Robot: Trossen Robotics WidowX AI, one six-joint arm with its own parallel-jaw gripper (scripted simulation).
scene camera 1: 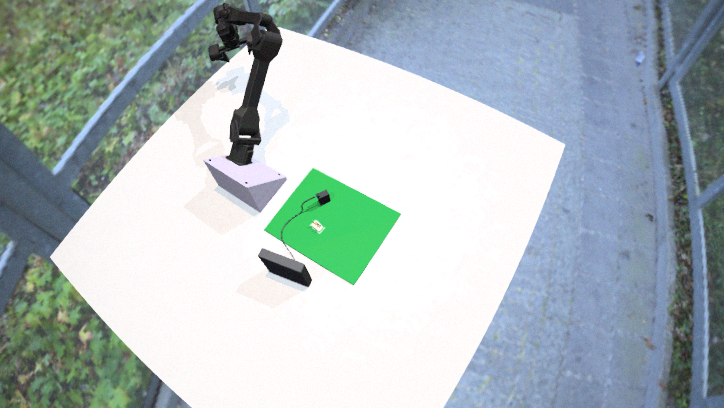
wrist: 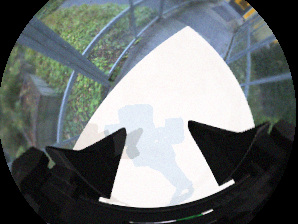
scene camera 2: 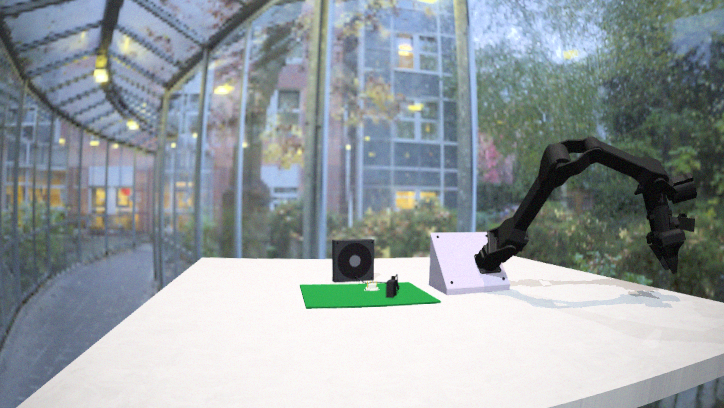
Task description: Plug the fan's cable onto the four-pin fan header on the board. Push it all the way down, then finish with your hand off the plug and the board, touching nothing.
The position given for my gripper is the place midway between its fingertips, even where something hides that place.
Note:
My gripper (scene camera 2: 670,271) is open, holding nothing. Also in view: a black fan (scene camera 2: 352,257) and a green board (scene camera 1: 355,226).
My gripper is seen too in the wrist view (wrist: 157,127). The black fan is seen too in scene camera 1 (scene camera 1: 294,271). The green board shows as well in scene camera 2 (scene camera 2: 330,296).

